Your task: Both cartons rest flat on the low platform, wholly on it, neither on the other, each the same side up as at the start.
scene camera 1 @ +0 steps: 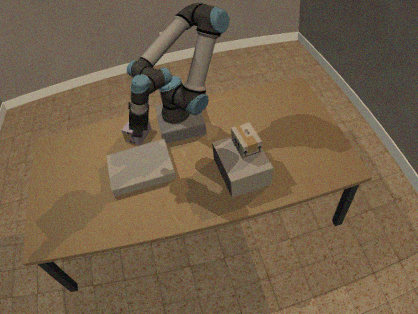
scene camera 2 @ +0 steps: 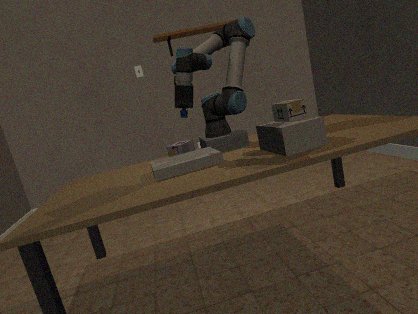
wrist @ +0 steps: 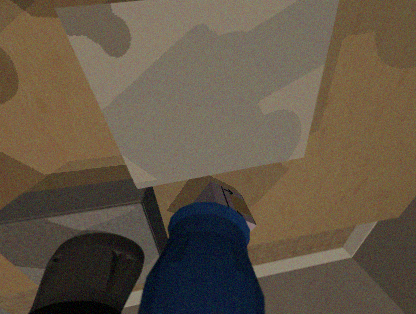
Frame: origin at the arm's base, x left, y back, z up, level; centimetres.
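Seen in the pictures: hand, its tool point: (scene camera 2: 183, 117) (wrist: 208, 235); arm's base, origin of its link: (scene camera 1: 175, 113) (scene camera 2: 218, 134) (wrist: 102, 259).
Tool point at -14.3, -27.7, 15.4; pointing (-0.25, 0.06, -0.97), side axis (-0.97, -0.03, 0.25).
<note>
Pixels of each thing's top centre, then the offset from my tool point to it, as dx, dy, dz. Level surfaces: height alone.
- low platform, centre of its top: (wrist: 218, 106) (scene camera 2: 184, 157) (scene camera 1: 138, 163) -4.3, -2.6, -18.7
- pinkish carton, centre of its top: (wrist: 219, 238) (scene camera 1: 134, 123) (scene camera 2: 179, 143) -8.0, +22.5, -14.7
- taller grey block, centre of its top: (scene camera 1: 241, 154) (scene camera 2: 287, 121) +46.0, -8.8, -11.5
- table, height of its surface: dz -23.5
The low platform (scene camera 1: 140, 167) (scene camera 2: 187, 164) (wrist: 200, 100) is a flat pale slab on the table, with no carton on it. A pinkish carton (scene camera 1: 128, 133) (scene camera 2: 181, 147) (wrist: 214, 194) sits on the table just behind it, partly hidden by my gripper in scene camera 1 and the wrist view. A whitish carton with tan tape and black arrows (scene camera 1: 246, 139) (scene camera 2: 290, 110) rests on the taller grey block to the right. My gripper (scene camera 1: 137, 137) (scene camera 2: 184, 116) (wrist: 209, 207), a blue suction cup, is open. It hangs above the pinkish carton, clear of it, and holds nothing.
The taller grey block (scene camera 1: 251, 176) (scene camera 2: 306, 136) stands right of the low platform. The grey robot base (scene camera 1: 187, 131) (scene camera 2: 235, 142) (wrist: 100, 220) is close to the pinkish carton, on its right in the scene views. A wall stands behind the table (scene camera 1: 90, 220) (scene camera 2: 115, 200).
</note>
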